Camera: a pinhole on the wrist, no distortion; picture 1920 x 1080 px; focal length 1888.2 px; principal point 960.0 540.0 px. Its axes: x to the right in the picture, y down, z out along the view. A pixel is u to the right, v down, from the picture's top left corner.
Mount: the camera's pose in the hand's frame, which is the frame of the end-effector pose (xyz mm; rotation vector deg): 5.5 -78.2 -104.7 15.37 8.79 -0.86
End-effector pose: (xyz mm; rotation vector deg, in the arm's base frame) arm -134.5 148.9 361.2 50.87 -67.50 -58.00
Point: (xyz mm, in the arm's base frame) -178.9 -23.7 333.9
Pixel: outside the picture
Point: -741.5 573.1 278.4
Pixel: outside the picture
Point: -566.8 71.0 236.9
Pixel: 656 574
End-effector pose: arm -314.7 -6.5 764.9 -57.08 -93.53 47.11
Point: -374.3 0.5 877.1
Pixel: 1404 644
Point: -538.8 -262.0 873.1
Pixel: outside the picture
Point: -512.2 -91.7 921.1
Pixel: 755 113
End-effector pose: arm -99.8 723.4 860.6 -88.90 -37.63 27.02
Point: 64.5 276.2 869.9
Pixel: behind the camera
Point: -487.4 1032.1 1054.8
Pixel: 427 495
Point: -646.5 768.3 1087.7
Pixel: outside the picture
